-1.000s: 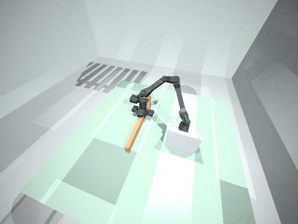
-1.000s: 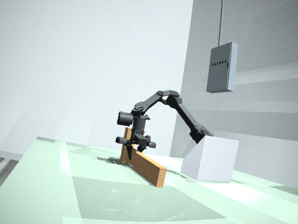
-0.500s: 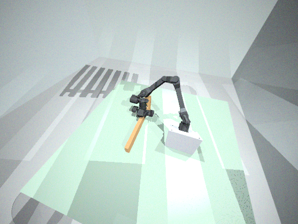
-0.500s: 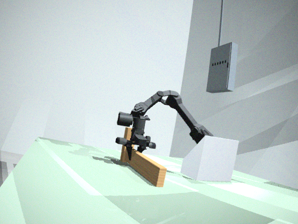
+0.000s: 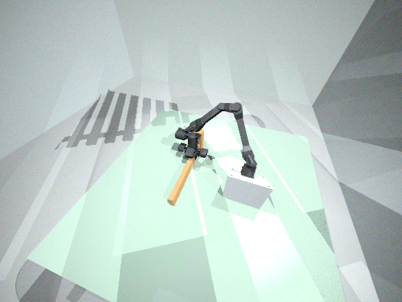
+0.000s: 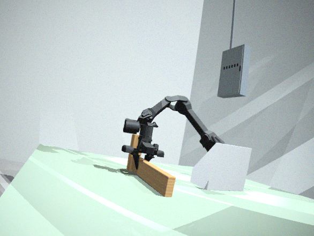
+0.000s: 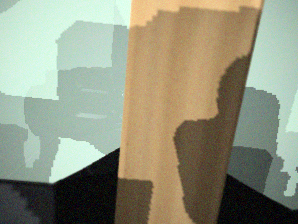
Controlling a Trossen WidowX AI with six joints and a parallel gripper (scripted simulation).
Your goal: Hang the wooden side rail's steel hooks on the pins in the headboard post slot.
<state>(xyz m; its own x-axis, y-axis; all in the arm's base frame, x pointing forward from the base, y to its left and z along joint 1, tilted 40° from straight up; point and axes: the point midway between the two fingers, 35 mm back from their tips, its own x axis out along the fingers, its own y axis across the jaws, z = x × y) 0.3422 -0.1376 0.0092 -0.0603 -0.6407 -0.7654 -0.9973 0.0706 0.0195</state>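
Right now the headboard post is 10 mm behind my gripper tip, 120 mm to the right of it and 50 mm above it.
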